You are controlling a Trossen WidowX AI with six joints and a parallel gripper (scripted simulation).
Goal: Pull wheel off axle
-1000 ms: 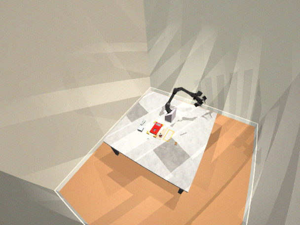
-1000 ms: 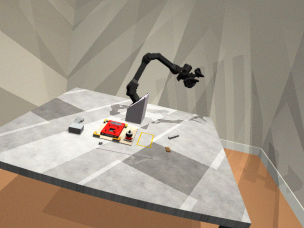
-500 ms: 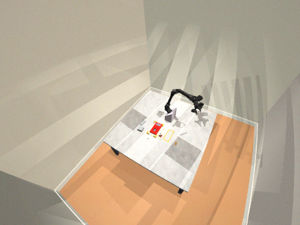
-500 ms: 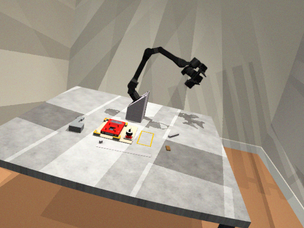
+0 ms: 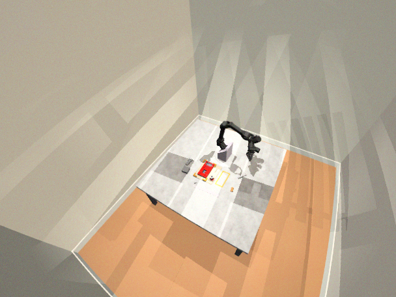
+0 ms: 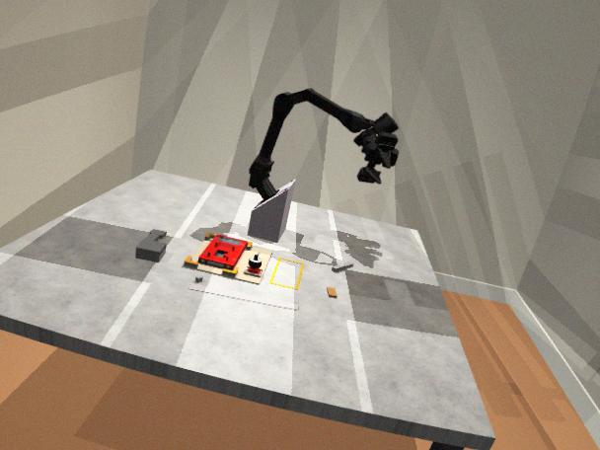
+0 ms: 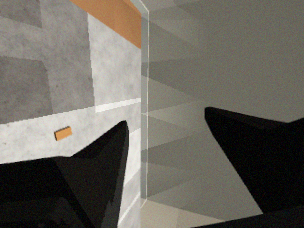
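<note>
Right now the wheel is 18 cm ahead of my gripper tip, 30 cm to the right of it and 31 cm below it. Round my gripper tip: axle (19 cm ahead, 30 cm to the right, 31 cm below); long thin strip (33 cm ahead, 28 cm to the right, 35 cm below); brown block (17 cm ahead, 6 cm to the right, 34 cm below).
</note>
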